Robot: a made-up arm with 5 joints.
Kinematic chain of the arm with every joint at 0, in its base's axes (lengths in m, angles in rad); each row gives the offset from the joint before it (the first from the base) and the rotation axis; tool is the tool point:
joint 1: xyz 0 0 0.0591 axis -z
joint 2: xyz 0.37 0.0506 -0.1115 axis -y
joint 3: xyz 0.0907 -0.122 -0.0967 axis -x
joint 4: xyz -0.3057 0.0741 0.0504 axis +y
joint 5: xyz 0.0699 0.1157 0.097 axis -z
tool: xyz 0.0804 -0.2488 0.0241
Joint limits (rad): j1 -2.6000..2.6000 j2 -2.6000..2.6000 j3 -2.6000..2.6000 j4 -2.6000..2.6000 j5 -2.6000..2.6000
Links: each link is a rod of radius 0.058 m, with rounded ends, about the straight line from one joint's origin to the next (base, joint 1, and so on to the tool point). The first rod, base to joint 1, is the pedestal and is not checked.
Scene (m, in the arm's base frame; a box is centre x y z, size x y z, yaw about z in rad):
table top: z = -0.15
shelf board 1: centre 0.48 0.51 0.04 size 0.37 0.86 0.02 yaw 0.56
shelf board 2: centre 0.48 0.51 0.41 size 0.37 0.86 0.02 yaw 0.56
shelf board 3: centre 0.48 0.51 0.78 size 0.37 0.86 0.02 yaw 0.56
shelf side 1: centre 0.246 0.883 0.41 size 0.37 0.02 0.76 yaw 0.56
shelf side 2: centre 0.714 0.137 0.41 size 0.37 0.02 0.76 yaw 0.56
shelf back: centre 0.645 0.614 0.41 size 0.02 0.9 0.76 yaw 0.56
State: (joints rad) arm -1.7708 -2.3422 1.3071 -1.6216 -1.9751
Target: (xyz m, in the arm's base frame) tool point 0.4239 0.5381 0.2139
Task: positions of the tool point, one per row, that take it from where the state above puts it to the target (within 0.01 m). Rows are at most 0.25 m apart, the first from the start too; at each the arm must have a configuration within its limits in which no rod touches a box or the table.
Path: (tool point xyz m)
1: -0.3120 0.4295 0.4127
2: -0.1762 0.5512 0.3680
3: 0.0081 0.6205 0.3193
4: 0.2180 0.6188 0.2676
5: 0.4239 0.5381 0.2139

